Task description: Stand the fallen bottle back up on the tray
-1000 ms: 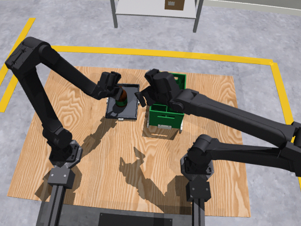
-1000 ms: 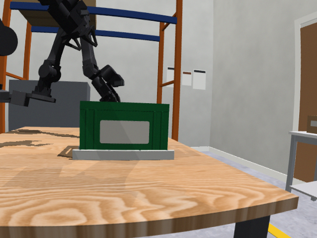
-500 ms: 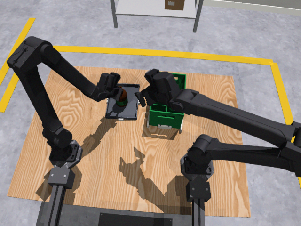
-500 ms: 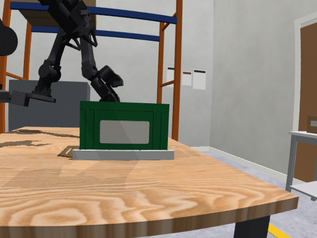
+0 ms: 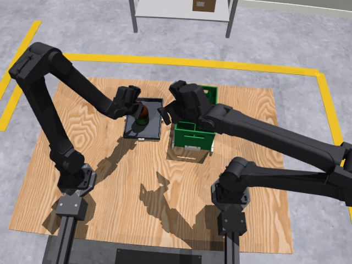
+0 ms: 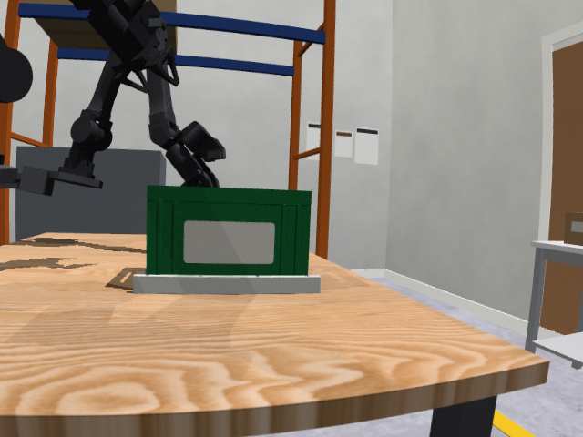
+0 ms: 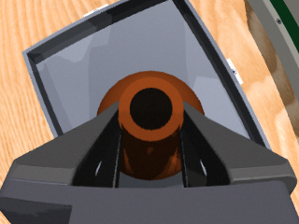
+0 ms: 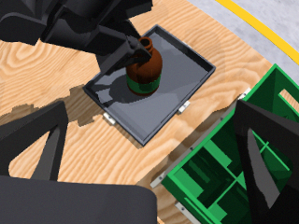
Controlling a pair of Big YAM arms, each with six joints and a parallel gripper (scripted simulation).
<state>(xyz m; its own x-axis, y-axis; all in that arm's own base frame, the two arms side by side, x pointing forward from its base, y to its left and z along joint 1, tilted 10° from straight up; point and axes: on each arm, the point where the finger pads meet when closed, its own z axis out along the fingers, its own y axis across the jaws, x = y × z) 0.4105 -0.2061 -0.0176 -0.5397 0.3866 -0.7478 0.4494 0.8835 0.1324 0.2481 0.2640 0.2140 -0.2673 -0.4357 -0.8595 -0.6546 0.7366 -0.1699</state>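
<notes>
My left gripper is now 12 cm above the tray, 2 cm short of it and 1 cm to the left of it. From my left hand the other things lie so: green crate 28 cm to the right, 5 cm below.
</notes>
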